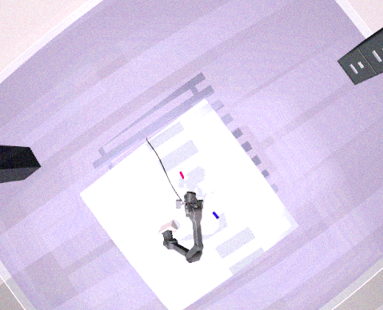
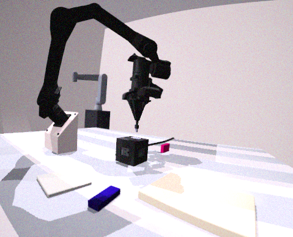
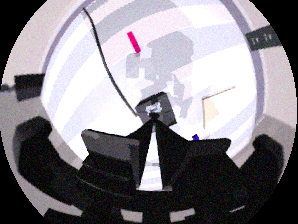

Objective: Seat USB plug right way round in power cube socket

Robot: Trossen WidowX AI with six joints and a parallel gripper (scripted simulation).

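The USB plug lies 2 cm below my gripper tip. Also, from my gripper tip: beige board: 23 cm ahead, 15 cm to the right, 13 cm below; then blue block: 24 cm to the right, 13 cm below, 8 cm ahead; then magenta block: 18 cm to the left, 12 cm below, 5 cm ahead.
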